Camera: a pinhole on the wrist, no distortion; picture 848 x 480 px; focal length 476.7 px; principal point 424.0 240.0 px. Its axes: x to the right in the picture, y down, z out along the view. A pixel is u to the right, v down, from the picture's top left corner.
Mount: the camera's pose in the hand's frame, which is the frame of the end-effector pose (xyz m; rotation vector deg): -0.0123 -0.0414 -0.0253 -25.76 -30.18 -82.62
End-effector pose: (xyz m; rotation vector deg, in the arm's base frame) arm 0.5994 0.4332 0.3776 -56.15 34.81 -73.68
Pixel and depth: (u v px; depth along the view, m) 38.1 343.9 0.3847
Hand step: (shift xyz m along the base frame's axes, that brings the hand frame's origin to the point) 0.3159 -0.0065 -0.3273
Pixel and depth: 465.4 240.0 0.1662
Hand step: 0.1155 0.0518 0.0153
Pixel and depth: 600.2 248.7 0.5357
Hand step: 0.4893 0.1615 0.1517
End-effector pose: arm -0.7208 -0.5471 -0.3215 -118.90 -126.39 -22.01
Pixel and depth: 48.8 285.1 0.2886
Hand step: 0.3196 0.0162 -0.0377
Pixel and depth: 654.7 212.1 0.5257
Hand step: 0.1221 0.0717 -0.5371
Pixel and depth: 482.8 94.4 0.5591
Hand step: 0.2803 -0.0887 -0.4707
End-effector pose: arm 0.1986 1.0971 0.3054 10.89 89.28 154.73
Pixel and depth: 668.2 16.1 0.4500
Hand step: 0.2942 0.3757 0.2253
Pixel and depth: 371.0 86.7 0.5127
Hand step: 0.2663 0.1395 0.4047
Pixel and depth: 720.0 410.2 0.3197
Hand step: -0.0492 0.3129 0.1793
